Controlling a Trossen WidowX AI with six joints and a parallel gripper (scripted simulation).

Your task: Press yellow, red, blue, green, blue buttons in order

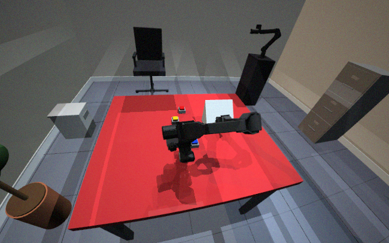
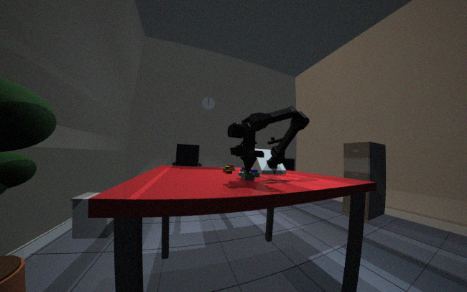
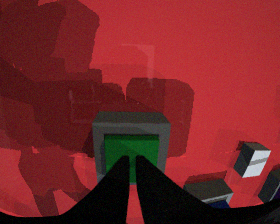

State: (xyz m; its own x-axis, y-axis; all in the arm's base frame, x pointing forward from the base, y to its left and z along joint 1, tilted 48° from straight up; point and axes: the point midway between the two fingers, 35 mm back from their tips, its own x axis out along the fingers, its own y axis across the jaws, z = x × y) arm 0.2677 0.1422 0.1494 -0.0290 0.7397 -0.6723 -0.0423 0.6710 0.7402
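Right now the green button is 1 cm below my gripper tip. The rest, counted from my gripper tip: orange block (3 cm ahead, 21 cm to the right, 2 cm below); then blue button (7 cm behind, 8 cm to the right); then white block (2 cm behind, 13 cm to the right, 2 cm below).
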